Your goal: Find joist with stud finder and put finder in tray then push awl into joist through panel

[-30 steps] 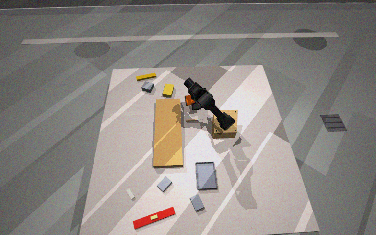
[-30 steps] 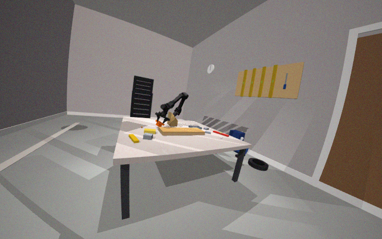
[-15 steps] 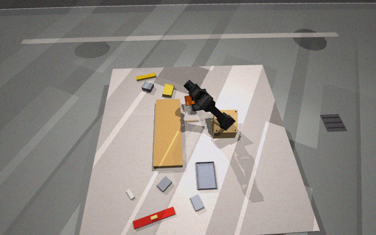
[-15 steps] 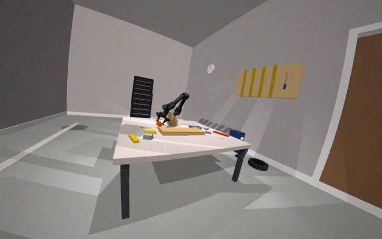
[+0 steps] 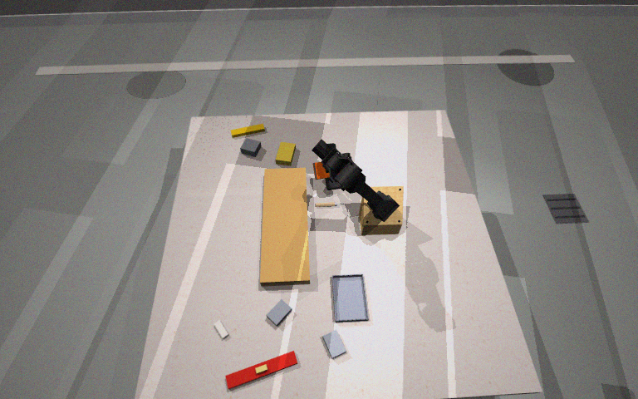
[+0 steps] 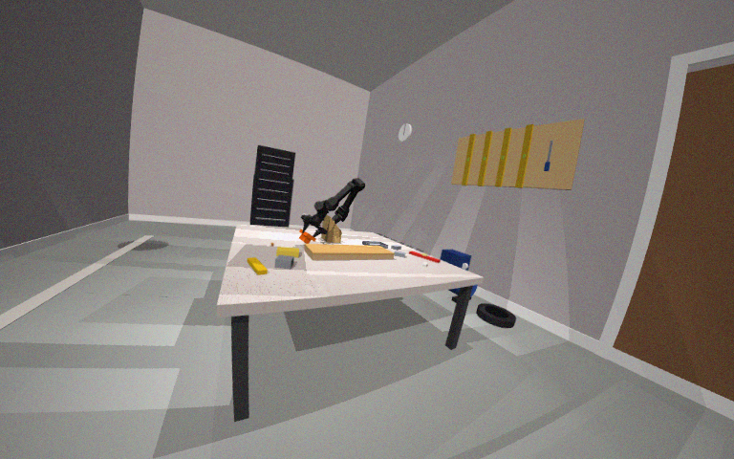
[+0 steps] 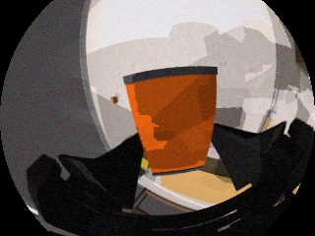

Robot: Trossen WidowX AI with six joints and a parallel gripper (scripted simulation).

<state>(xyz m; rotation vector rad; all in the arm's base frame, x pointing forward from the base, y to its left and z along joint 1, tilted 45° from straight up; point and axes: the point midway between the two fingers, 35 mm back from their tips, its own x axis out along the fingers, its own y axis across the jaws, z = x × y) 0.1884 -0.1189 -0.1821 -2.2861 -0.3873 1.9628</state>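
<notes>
The awl lies 20 mm behind my gripper tip, 140 mm to the left of it and 60 mm below it. From my gripper tip the other things lie so: green square (30 mm ahead, 20 mm to the right, 30 mm below); grey block (350 mm ahead, 180 mm to the right, 50 mm below); stud finder (20 mm ahead, 10 mm to the right, 20 mm below).
</notes>
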